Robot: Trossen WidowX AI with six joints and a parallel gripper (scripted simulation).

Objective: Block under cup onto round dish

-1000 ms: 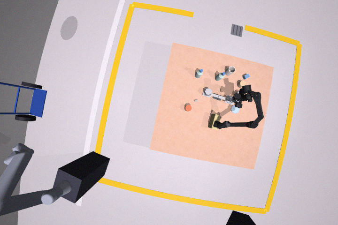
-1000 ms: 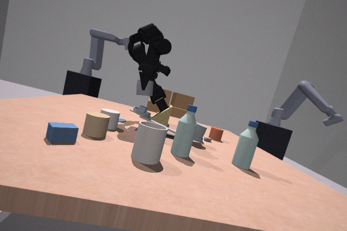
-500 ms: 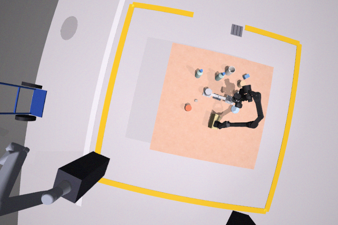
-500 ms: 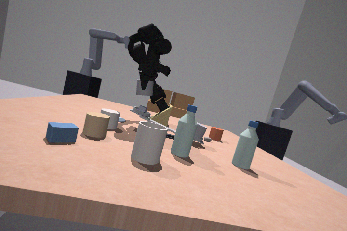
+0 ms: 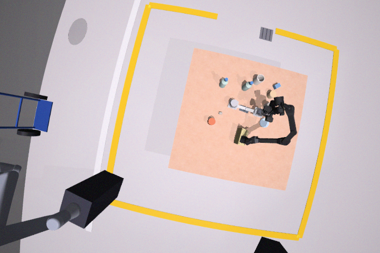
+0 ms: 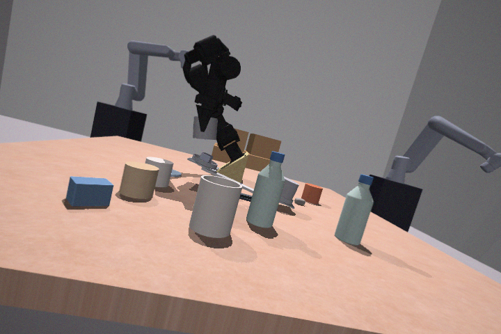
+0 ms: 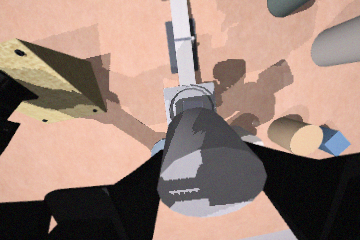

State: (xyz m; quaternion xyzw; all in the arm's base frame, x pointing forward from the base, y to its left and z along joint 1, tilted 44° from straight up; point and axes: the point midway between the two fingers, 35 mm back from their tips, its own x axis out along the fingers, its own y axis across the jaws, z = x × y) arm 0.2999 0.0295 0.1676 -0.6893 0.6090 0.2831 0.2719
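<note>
Now: the small block 8 cm below my gripper tip and 2 cm to the left of it. Round my gripper tip: grey cup 2 cm to the right, 1 cm above; then round pale blue dish 16 cm below, 11 cm to the right, 6 cm behind; then white cylinder 13 cm below, 12 cm ahead, 9 cm to the right.
</note>
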